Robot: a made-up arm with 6 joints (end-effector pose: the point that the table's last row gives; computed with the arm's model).
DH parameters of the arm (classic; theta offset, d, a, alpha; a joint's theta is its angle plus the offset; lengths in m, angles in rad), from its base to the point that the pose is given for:
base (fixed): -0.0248 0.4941 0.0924 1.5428
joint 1: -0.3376 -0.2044 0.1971 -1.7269
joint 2: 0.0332 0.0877 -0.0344 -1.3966
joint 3: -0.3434 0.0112 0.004 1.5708
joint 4: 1.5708 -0.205 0 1.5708
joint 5: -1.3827 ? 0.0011 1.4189
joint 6: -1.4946 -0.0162 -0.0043 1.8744
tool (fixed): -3.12 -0.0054 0 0
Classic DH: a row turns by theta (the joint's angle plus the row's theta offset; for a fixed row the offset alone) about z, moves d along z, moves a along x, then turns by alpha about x.
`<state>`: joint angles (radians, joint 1 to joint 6).
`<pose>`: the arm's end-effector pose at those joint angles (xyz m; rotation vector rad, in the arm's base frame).
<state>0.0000 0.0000 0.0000 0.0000 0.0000 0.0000</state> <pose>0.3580 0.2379 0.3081 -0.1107 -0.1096 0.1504</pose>
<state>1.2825 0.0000 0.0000 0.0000 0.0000 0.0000</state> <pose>0.3442 0.2488 0.6850 -0.2240 -1.3879 0.0970</pose>
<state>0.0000 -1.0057 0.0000 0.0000 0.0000 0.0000</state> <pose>0.3619 0.1215 0.3284 -0.4940 -0.1957 -0.7772</pose>
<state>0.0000 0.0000 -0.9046 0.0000 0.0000 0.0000</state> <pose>0.4917 0.2379 0.4488 -0.1724 -1.0115 0.0907</pose>
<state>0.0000 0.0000 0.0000 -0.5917 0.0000 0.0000</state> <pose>0.3543 0.1939 0.3081 -0.1388 -0.0731 -0.4401</pose>
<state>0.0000 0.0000 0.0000 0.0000 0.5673 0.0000</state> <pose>0.3580 0.2370 0.3171 0.4550 -0.1485 0.1146</pose>
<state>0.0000 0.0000 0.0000 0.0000 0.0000 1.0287</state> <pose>0.3599 0.2370 0.3143 -0.0313 -1.1018 -0.1169</pose>
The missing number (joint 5, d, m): 0.0716
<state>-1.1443 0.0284 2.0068 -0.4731 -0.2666 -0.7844</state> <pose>0.1291 0.1938 0.5482 0.2203 -2.3310 -0.3539</pose>
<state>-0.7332 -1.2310 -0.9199 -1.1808 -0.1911 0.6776</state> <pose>0.2743 0.0223 0.3465 -1.6512 -1.3524 -1.3219</pose>
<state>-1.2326 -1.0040 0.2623 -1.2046 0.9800 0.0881</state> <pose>-0.0058 0.1528 0.2973 -1.0079 -0.2020 -1.4617</pose>
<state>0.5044 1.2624 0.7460 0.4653 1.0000 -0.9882</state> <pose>0.2089 0.1510 0.4109 0.0430 1.8264 1.9342</pose>
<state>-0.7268 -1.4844 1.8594 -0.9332 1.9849 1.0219</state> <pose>0.1570 0.4161 0.3689 1.7439 0.7690 2.3289</pose>
